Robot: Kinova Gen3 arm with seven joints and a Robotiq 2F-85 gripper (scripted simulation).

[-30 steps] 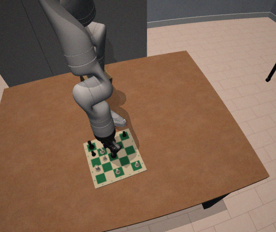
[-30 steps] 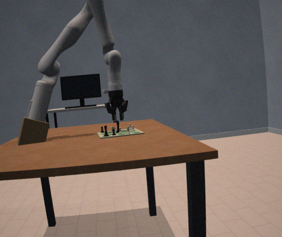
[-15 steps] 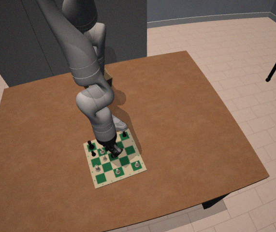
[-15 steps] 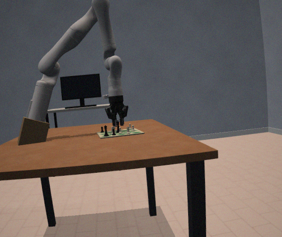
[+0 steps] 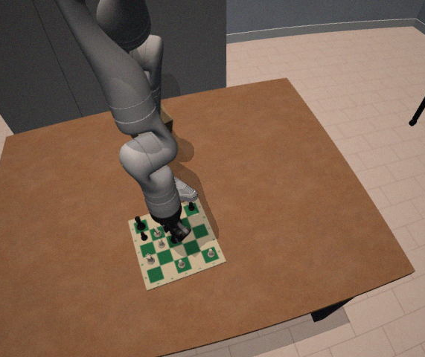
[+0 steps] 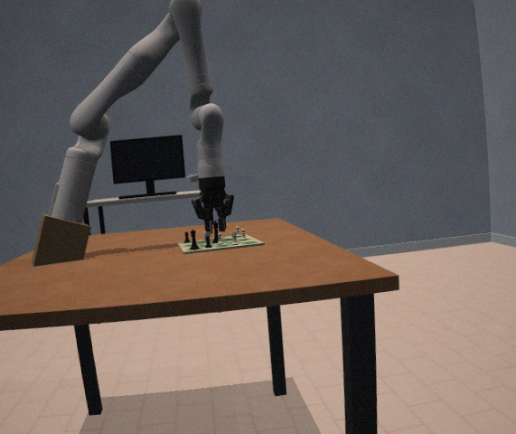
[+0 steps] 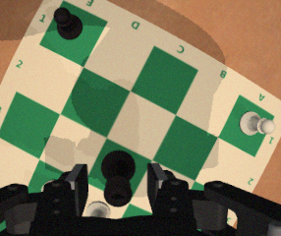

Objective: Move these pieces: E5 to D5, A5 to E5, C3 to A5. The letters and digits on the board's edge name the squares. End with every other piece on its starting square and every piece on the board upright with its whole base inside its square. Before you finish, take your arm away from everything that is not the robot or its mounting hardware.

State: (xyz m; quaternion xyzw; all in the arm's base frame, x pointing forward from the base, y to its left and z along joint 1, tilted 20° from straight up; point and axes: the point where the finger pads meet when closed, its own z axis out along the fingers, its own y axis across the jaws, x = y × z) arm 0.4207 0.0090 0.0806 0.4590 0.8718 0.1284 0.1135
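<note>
Now: hand 1 cm above the tall black piece. The rest, counted from my hand: white rook (5 cm ahead, 7 cm to the right, 3 cm below); then chessboard (5 cm below).
</note>
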